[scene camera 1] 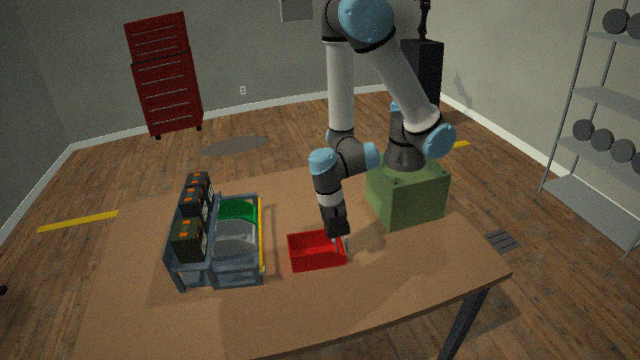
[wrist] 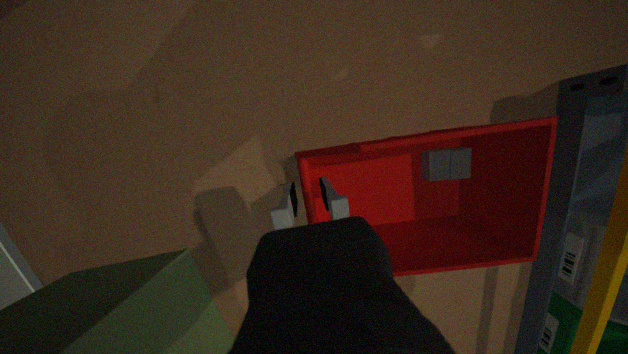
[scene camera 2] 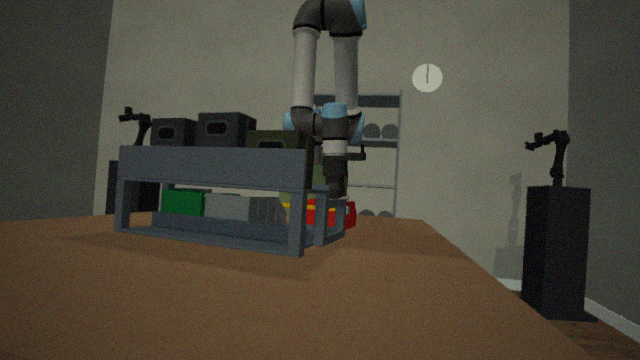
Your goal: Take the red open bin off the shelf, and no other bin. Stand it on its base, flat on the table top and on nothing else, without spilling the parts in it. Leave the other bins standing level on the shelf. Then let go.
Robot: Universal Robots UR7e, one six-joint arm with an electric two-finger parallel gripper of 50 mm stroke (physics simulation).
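Frame: origin at the arm's base, x ahead, y left, z up, level; millimetres.
Seen in the pictures: gripper, between the fingertips: (scene camera 1: 342,252) (wrist: 308,189); arm's base, origin of its link: (scene camera 1: 404,161).
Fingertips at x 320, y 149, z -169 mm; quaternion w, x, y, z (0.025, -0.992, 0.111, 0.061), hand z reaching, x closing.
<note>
Offsets run from my fingertips to a thing's middle. "*": to the spot under its first point.
The red open bin {dz +18, dx +77, dy -29 mm} (scene camera 1: 316,260) (scene camera 2: 351,216) (wrist: 385,187) stands upright on the table top, apart from the shelf (scene camera 1: 178,281) (scene camera 2: 215,165) in scene camera 1. Grey block-shaped parts {* dz -1, dx +137, dy -25 mm} (wrist: 446,164) lie inside it. My gripper (scene camera 1: 341,248) (wrist: 308,189) is open at the bin's end wall farthest from the shelf. One finger is inside the bin and one outside, with gaps beside the wall in the wrist view. In scene camera 2 the shelf hides the fingertips and part of the bin. A green bin {dz +24, dx +294, dy -306 mm} (scene camera 1: 237,209) (scene camera 2: 182,202) and a grey bin {dz +24, dx +323, dy -198 mm} (scene camera 1: 234,239) (scene camera 2: 227,206) are on the lower shelf level.
Several dark bins, among them an olive one {dz +131, dx +443, dy -110 mm} (scene camera 1: 189,242) (scene camera 2: 277,138), stand on the shelf's upper level. A yellow bar {dz +41, dx +220, dy -173 mm} (scene camera 1: 260,232) (wrist: 607,290) runs along the shelf front. The green robot base block (scene camera 1: 412,200) (wrist: 150,305) stands on the other side of the gripper.
</note>
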